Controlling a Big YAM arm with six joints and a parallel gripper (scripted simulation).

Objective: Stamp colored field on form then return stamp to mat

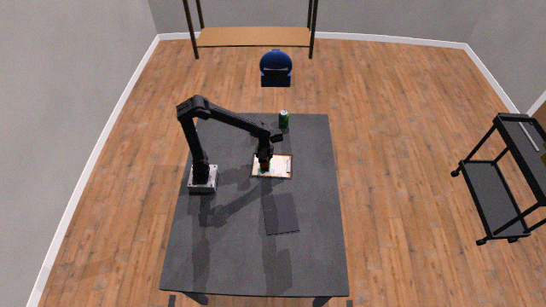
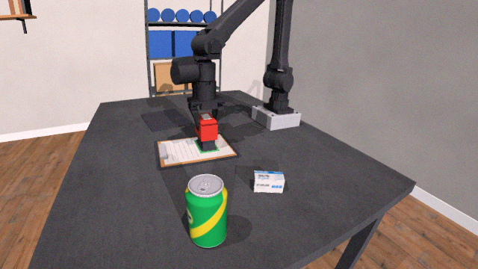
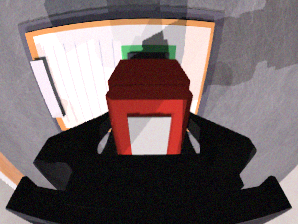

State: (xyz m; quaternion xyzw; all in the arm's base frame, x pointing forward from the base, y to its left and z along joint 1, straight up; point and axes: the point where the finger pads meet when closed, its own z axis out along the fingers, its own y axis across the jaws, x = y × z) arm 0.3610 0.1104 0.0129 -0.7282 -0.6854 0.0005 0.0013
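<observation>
My gripper is now 20 mm above the red stamp. Also, from my hand: soda can 340 mm to the left, 110 mm ahead, 10 mm below; dark mat 310 mm to the right, 90 mm ahead, 70 mm below; clipboard 70 mm below, 70 mm ahead.
</observation>
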